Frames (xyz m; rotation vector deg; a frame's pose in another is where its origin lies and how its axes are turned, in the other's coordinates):
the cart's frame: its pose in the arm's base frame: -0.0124 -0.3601 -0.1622 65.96 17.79 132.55
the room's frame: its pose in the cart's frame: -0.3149 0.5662 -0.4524 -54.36 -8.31 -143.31
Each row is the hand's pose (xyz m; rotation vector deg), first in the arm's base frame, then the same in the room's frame.
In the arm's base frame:
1: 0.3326 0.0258 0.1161 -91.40 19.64 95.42
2: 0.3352 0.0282 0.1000 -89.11 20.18 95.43
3: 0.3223 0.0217 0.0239 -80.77 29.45 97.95
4: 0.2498 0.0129 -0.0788 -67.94 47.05 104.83
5: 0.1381 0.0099 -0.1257 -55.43 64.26 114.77
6: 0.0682 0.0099 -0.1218 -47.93 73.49 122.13
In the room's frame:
1: 0.5567 0.9855 0.7702 -97.01 5.75 86.79
2: 0.5624 0.9898 0.7553 -94.74 6.21 87.13
3: 0.5658 0.9913 0.6780 -86.87 15.21 90.88
4: 0.5165 0.9908 0.5620 -75.42 32.65 99.47
5: 0.4172 0.9880 0.4925 -64.99 50.08 110.76
6: 0.3482 0.9844 0.4816 -59.04 59.65 118.75

